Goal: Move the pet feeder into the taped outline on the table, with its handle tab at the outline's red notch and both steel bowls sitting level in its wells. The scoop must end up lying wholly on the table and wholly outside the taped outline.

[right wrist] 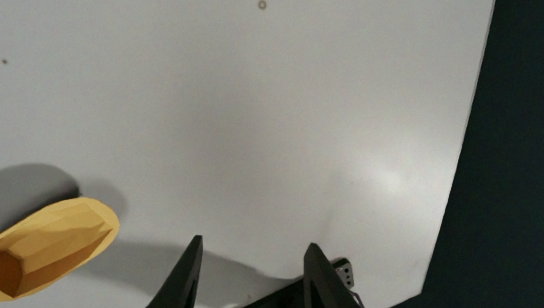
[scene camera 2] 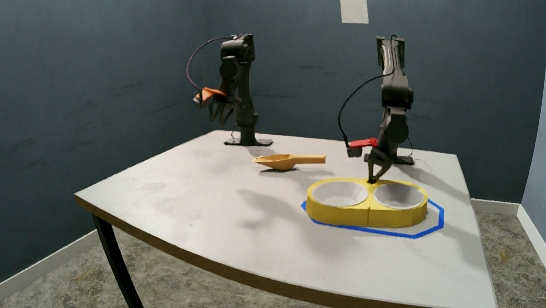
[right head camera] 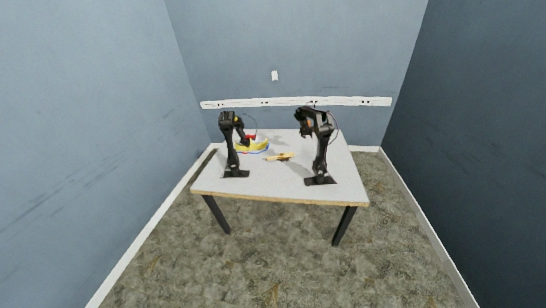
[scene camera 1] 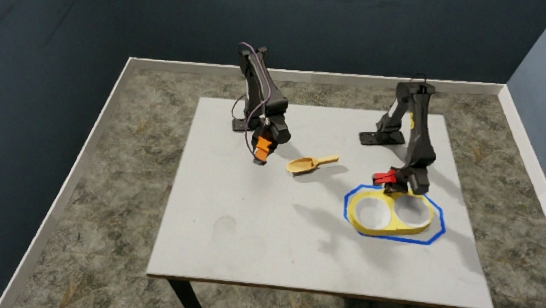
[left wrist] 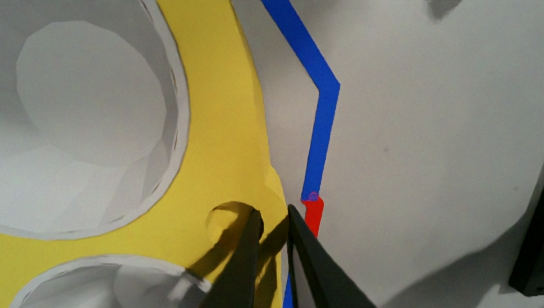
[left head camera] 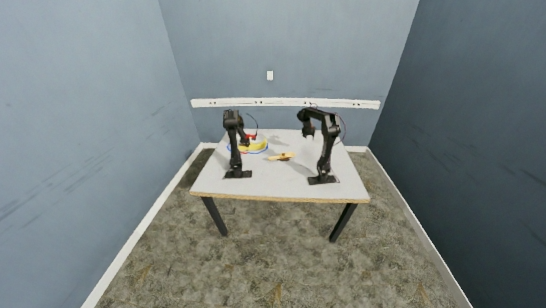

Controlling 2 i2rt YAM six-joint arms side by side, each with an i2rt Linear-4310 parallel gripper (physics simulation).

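Places are measured from the left arm's base along level axes (x left, y back, z up), in centimetres.
Where they show: left gripper, fingertip midpoint: [scene camera 2: 370,182] [right head camera: 249,147] [scene camera 1: 384,191] [left wrist: 273,210] [left head camera: 248,146]; right gripper, fingertip midpoint: [right wrist: 256,246] [scene camera 2: 216,123] [right head camera: 309,138] [left head camera: 310,139]; left arm's base at its link origin: [right head camera: 236,174] [scene camera 1: 381,138] [left head camera: 238,174]; right arm's base at its link origin: [right wrist: 296,296] [scene camera 2: 248,143] [right head camera: 318,181] [scene camera 1: 253,124] [left head camera: 321,180].
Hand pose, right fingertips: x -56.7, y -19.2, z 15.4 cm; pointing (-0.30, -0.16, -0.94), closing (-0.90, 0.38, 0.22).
Observation:
Things, the pixels of their top centre, and the offset from my right fingertips. "pt": a spot on its surface instead. Level surfaces: height alone.
- yellow pet feeder at its top centre: [left wrist: 117,243] [scene camera 2: 370,191] [scene camera 1: 391,208] [left head camera: 249,140] [right head camera: 250,141] dz -10.6, dx +50.5, dy -19.5 cm
- red notch at a spot on its surface: [left wrist: 314,215] pt dz -15.4, dx +53.9, dy -7.4 cm
- wooden scoop at its top centre: [scene camera 2: 289,155] [scene camera 1: 313,161] [right head camera: 280,155] [left head camera: 281,155] dz -10.9, dx +22.9, dy +4.3 cm
- grey table at its surface level: dz -15.5 cm
The yellow pet feeder [scene camera 1: 395,226] [scene camera 2: 367,216] [left wrist: 220,115] lies mostly within the blue taped outline [scene camera 1: 444,220] [scene camera 2: 441,217] [left wrist: 327,95], nearer its left side in scene camera 1. Two steel bowls [scene camera 1: 372,213] [scene camera 1: 413,210] sit in its wells. My left gripper [scene camera 2: 371,180] [left wrist: 273,210] is shut on the feeder's handle tab, one finger in the tab's hole. The red notch [left wrist: 314,215] shows just beyond the tab in the left wrist view. The wooden scoop [scene camera 1: 302,165] [scene camera 2: 285,161] [right wrist: 60,240] lies outside the outline. My right gripper [scene camera 2: 220,120] [right wrist: 256,246] is part open and empty, above the table.
The grey table [scene camera 1: 225,200] [scene camera 2: 175,200] carries both arm bases, the right base [scene camera 1: 245,124] and the left base [scene camera 1: 381,138], along the far edge in scene camera 1. The scoop lies between the two arms. The table's side edge shows in the right wrist view.

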